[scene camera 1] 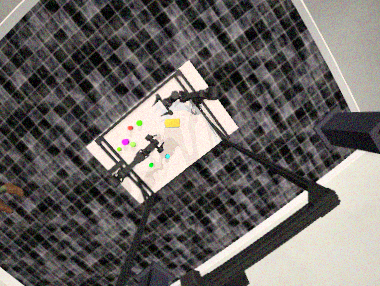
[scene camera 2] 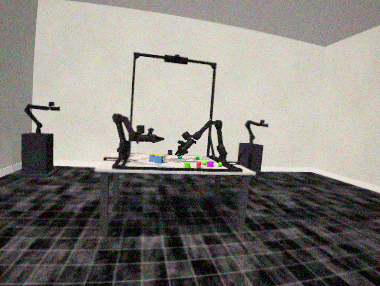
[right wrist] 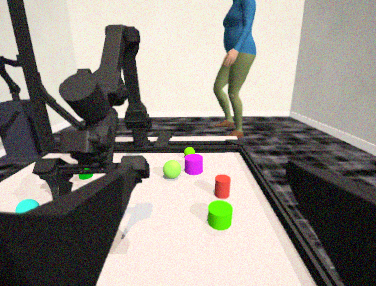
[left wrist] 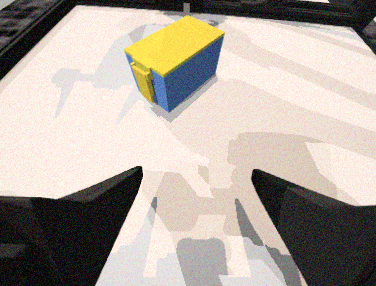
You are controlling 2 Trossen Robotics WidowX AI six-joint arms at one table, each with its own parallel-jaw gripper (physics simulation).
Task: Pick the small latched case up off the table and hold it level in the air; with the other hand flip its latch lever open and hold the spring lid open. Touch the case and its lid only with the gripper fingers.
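Where they show: left gripper, fingertip midpoint: (scene camera 1: 160,138) (scene camera 2: 176,155) (left wrist: 197,172); right gripper, fingertip midpoint: (scene camera 1: 155,112) (scene camera 2: 164,138) (right wrist: 209,169); left arm's base, origin of the base link: (scene camera 2: 222,160) (right wrist: 141,143); right arm's base, origin of the base link: (scene camera 1: 197,99) (scene camera 2: 122,158).
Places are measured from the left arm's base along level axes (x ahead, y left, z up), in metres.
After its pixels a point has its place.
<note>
The small case (scene camera 1: 172,123) @(z 0.047, x 0.631, y 0.023 m) (scene camera 2: 157,158) @(z 0.019, x 0.640, y 0.068 m) (left wrist: 175,47) @(z 0.046, x 0.618, y 0.028 m), blue with a yellow lid, stands upright on the table, lid shut. Its yellow latch lever (left wrist: 143,82) @(z 0.024, x 0.579, y 0.067 m) lies flat against the end face at the left in the left wrist view. My left gripper (scene camera 1: 159,142) @(z 0.038, x 0.462, y 0.001 m) (scene camera 2: 178,152) @(z 0.038, x 0.462, y 0.001 m) (left wrist: 197,172) @(z 0.038, x 0.462, y 0.001 m) is open and empty, tilted down above the table; the case lies beyond its fingertips, apart from them. My right gripper (scene camera 1: 158,110) @(z 0.200, x 0.608, y 0.169 m) (scene camera 2: 162,138) @(z 0.200, x 0.608, y 0.169 m) (right wrist: 209,169) @(z 0.200, x 0.608, y 0.169 m) is open and empty, above the table near the case. The case does not show in the right wrist view.
A green cylinder (right wrist: 220,215) @(z 0.014, x 0.434, y 0.221 m), a red cylinder (right wrist: 222,186) @(z 0.015, x 0.342, y 0.244 m), a purple cylinder (right wrist: 194,164) @(z 0.014, x 0.227, y 0.190 m), a light green ball (right wrist: 172,169) @(z 0.017, x 0.257, y 0.130 m) and a cyan ball (right wrist: 27,206) @(z 0.016, x 0.395, y -0.156 m) rest on the table. A black frame rail (right wrist: 272,210) @(z -0.014, x 0.392, y 0.346 m) runs along the table edge. A person (right wrist: 240,35) stands beyond the table.
</note>
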